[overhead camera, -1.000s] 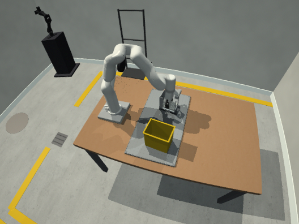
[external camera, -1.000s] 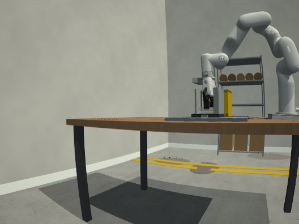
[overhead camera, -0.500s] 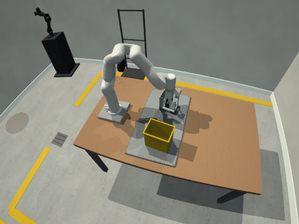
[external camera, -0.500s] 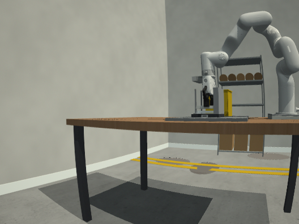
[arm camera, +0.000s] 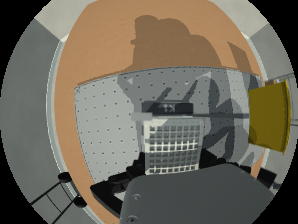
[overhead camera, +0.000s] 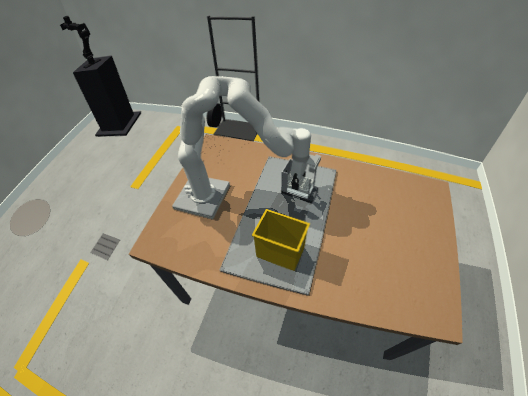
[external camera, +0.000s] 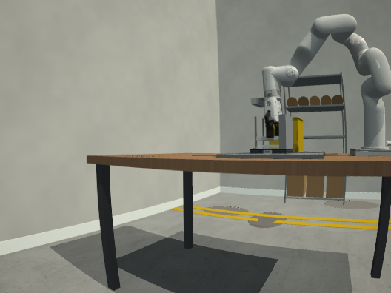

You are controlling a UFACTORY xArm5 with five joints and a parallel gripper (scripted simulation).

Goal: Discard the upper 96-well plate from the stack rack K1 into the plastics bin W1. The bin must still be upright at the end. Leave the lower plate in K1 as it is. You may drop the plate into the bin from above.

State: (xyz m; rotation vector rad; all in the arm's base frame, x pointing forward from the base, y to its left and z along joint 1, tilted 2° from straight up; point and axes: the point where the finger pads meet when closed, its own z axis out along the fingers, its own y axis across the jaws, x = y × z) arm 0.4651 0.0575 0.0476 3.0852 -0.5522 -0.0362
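My hand is 6 cm past the yellow plastics bin, 34 cm to the left of it and 2 cm below it. Round my hand: white 96-well plate: 1 cm below.
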